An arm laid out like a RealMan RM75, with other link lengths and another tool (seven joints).
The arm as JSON. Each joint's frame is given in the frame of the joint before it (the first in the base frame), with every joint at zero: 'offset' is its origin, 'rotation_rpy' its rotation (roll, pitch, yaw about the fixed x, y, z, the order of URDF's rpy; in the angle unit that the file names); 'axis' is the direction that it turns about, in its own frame. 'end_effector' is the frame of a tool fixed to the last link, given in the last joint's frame.
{
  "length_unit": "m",
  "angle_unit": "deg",
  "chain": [
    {
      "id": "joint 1",
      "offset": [
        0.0,
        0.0,
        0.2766
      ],
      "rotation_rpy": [
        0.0,
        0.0,
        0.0
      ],
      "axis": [
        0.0,
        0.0,
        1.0
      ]
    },
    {
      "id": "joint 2",
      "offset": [
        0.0,
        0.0,
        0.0
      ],
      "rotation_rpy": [
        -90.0,
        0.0,
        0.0
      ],
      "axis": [
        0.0,
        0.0,
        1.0
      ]
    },
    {
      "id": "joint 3",
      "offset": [
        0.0,
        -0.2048,
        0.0
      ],
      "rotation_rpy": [
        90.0,
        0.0,
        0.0
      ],
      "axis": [
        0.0,
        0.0,
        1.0
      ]
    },
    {
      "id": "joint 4",
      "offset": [
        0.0,
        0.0,
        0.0
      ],
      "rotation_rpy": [
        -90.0,
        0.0,
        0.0
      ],
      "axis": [
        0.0,
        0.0,
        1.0
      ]
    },
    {
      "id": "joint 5",
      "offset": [
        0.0,
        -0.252,
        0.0
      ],
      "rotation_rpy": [
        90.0,
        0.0,
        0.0
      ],
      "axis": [
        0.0,
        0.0,
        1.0
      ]
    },
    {
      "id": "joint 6",
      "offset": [
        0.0,
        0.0,
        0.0
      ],
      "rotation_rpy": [
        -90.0,
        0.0,
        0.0
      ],
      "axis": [
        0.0,
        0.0,
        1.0
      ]
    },
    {
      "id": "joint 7",
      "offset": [
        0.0,
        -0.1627,
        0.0
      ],
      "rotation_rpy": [
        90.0,
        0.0,
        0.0
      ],
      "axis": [
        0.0,
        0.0,
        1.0
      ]
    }
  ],
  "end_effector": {
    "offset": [
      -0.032,
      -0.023,
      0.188
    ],
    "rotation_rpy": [
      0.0,
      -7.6,
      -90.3
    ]
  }
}
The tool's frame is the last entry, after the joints.
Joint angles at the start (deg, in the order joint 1, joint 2, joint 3, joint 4, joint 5, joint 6, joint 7):
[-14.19, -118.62, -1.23, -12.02, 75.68, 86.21, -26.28]
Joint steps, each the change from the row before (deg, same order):
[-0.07, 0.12, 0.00, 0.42, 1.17, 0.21, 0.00]
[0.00, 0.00, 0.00, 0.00, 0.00, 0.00, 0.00]
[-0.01, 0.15, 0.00, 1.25, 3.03, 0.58, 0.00]
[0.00, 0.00, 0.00, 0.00, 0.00, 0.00, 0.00]
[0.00, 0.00, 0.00, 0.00, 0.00, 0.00, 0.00]
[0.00, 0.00, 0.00, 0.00, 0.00, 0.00, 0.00]
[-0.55, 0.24, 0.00, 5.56, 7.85, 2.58, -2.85]
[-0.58, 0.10, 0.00, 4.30, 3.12, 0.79, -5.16]
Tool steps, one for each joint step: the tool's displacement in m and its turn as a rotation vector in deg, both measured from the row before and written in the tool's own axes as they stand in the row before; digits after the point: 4 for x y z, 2 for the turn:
[-0.0047, 0.0004, 0.0021, 0.25, -1.23, 0.56]
[0.0000, 0.0000, 0.0000, 0.00, 0.00, 0.00]
[-0.0116, 0.0002, 0.0036, 0.74, -3.03, 1.46]
[0.0000, 0.0000, 0.0000, 0.00, 0.00, 0.00]
[0.0000, 0.0000, 0.0000, 0.00, 0.00, 0.00]
[0.0000, 0.0000, 0.0000, 0.00, 0.00, 0.00]
[-0.0290, 0.0095, 0.0115, 0.94, -8.77, 3.01]
[-0.0053, 0.0060, 0.0060, 0.56, -3.61, -0.86]

